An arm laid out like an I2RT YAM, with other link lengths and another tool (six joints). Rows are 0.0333 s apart.
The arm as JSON. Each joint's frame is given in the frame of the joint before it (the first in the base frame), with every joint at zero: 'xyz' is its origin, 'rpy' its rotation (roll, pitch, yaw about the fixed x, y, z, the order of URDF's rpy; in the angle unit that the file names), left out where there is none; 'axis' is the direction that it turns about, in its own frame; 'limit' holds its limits. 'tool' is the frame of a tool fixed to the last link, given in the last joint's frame.
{
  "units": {
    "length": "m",
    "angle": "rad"
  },
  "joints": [
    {
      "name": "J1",
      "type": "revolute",
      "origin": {
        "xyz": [
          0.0,
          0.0,
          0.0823
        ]
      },
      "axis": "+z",
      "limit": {
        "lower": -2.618,
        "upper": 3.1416
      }
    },
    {
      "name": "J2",
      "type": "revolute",
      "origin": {
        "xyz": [
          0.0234,
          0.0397,
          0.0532
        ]
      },
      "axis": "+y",
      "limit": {
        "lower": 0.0,
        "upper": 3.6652
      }
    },
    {
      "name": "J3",
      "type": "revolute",
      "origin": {
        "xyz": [
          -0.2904,
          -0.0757,
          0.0
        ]
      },
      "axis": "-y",
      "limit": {
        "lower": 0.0,
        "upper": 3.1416
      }
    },
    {
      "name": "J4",
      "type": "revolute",
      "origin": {
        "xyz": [
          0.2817,
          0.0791,
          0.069
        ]
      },
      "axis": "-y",
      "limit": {
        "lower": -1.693,
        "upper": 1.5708
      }
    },
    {
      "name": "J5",
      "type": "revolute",
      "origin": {
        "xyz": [
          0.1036,
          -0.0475,
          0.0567
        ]
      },
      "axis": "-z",
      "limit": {
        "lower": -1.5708,
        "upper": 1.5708
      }
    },
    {
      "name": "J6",
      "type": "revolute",
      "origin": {
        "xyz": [
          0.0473,
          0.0,
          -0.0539
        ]
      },
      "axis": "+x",
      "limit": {
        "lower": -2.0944,
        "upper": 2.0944
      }
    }
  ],
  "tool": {
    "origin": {
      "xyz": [
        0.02,
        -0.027,
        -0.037
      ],
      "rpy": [
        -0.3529,
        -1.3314,
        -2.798
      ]
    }
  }
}
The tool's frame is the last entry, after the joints.
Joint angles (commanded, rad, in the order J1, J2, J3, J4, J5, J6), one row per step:
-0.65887, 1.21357, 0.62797, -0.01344, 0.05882, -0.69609
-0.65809, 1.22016, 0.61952, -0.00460, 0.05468, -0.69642
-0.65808, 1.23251, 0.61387, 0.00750, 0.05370, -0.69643
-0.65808, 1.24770, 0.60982, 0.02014, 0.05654, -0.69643
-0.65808, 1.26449, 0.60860, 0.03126, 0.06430, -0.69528
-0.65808, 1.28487, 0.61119, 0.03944, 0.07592, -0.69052
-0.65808, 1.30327, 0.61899, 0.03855, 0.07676, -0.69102
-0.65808, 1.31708, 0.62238, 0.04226, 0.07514, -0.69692
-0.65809, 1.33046, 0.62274, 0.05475, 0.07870, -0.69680
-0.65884, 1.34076, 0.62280, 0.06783, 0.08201, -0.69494
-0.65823, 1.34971, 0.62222, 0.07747, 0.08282, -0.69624
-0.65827, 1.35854, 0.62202, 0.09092, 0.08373, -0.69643
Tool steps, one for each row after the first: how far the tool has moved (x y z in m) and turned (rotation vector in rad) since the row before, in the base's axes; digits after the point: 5 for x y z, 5 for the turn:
0.00021, 0.00049, -0.00436, 0.00545, 0.00365, 0.00438
0.00077, -0.00051, -0.00447, 0.00405, 0.00433, 0.00082
0.00089, -0.00092, -0.00453, 0.00274, 0.00622, -0.00232
0.00090, -0.00131, -0.00402, 0.00134, 0.00759, -0.00698
0.00111, -0.00173, -0.00407, 0.00330, 0.00918, -0.01219
0.00201, -0.00163, -0.00276, 0.00634, 0.00967, -0.00038
0.00165, -0.00123, -0.00239, 0.00144, 0.00793, 0.00485
0.00135, -0.00133, -0.00240, -0.00132, 0.00168, -0.00291
0.00103, -0.00136, -0.00155, -0.00225, -0.00204, -0.00451
0.00111, -0.00068, -0.00178, -0.00121, 0.00093, 0.00075
0.00131, -0.00110, -0.00116, -0.00325, -0.00306, -0.00065

